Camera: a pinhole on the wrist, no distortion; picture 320 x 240 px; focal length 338.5 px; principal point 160.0 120.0 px. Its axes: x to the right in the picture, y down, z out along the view. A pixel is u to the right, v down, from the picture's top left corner.
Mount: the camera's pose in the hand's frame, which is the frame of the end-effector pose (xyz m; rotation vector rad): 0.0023 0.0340 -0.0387 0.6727 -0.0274 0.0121
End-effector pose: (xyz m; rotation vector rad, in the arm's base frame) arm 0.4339 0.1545 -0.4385 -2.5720 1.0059 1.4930
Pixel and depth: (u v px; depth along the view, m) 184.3 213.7 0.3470
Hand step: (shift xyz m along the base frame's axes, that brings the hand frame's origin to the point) -0.1658 0.1656 -0.2069
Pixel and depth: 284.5 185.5 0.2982
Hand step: -0.0901 0.1015 -0.2416
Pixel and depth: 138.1 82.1 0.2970
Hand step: -0.0486 0.2054 -0.1304
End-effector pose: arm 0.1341 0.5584 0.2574 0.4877 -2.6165 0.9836
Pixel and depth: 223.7 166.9 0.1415
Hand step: -0.0204 -0.0901 -0.0288
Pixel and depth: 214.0 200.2 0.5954
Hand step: -0.0621 -0.5269 -0.2103
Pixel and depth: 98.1 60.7 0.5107
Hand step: 0.1881 -0.4344 -0.0535
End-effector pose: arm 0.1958 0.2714 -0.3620 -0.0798 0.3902 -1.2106
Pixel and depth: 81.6 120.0 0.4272
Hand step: -0.1413 -0.0285 0.3605
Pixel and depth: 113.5 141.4 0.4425
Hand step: -0.1089 -0.0628 0.3762
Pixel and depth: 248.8 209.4 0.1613
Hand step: 0.0208 -0.0658 0.1059
